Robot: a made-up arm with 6 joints.
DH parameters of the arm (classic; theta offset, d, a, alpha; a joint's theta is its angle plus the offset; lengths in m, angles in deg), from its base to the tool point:
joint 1: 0 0.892 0.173 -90
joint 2: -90 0 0.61 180
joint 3: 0 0 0.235 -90
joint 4: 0 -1.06 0 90
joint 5: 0 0 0 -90
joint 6: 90 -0.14 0 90
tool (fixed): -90 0 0 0
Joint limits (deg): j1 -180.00..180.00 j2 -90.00..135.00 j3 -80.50..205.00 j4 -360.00..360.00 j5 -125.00..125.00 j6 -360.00..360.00
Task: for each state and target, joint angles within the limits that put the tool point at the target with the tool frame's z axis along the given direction. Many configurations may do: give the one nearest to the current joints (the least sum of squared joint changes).
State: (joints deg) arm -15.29 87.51 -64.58 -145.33 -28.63 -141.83
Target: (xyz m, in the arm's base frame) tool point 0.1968 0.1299 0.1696 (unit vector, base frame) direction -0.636 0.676 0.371
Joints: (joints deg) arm 23.28 43.52 -76.38 -128.20 -22.18 -115.69
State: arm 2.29 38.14 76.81 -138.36 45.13 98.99
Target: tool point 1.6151 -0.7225 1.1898 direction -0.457 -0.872 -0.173
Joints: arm -24.76 49.20 38.21 -189.78 58.62 88.93
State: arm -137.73 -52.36 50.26 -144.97 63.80 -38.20
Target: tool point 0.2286 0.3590 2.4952 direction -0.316 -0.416 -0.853
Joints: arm -131.64 -28.89 70.48 -149.43 71.92 -13.02
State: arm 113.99 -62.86 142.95 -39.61 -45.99 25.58
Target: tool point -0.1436 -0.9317 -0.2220 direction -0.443 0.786 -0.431
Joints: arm 81.06 -89.86 144.05 -12.41 5.71 46.41
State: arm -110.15 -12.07 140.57 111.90 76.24 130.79
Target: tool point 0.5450 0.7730 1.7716 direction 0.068 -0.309 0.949
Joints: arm -116.86 -4.62 147.03 77.96 89.37 103.59
